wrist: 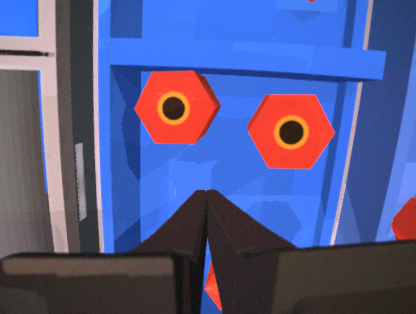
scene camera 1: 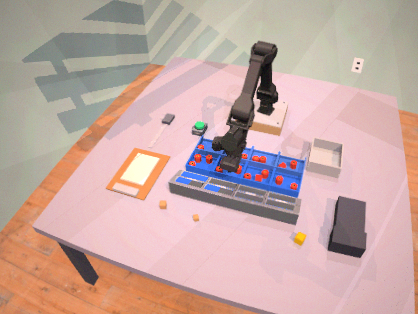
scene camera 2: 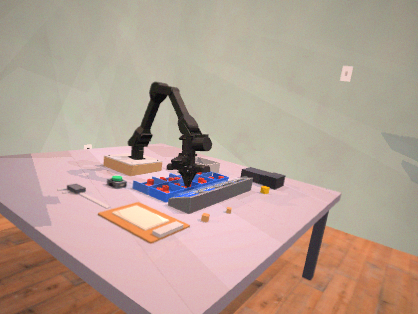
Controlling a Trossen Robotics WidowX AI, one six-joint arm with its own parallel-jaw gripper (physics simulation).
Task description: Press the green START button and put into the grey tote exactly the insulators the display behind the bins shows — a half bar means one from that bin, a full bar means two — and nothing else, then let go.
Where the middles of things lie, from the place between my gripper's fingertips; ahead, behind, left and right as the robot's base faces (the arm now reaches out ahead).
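Labels:
So you can picture it, the grey tote (scene camera 1: 326, 156) is 1 cm above my hand, 24 cm behind it and 31 cm to the left of it. And there's a dark box (scene camera 1: 348, 237) that's also 1 cm above my hand, then 4 cm ahead of it and 47 cm to the left.

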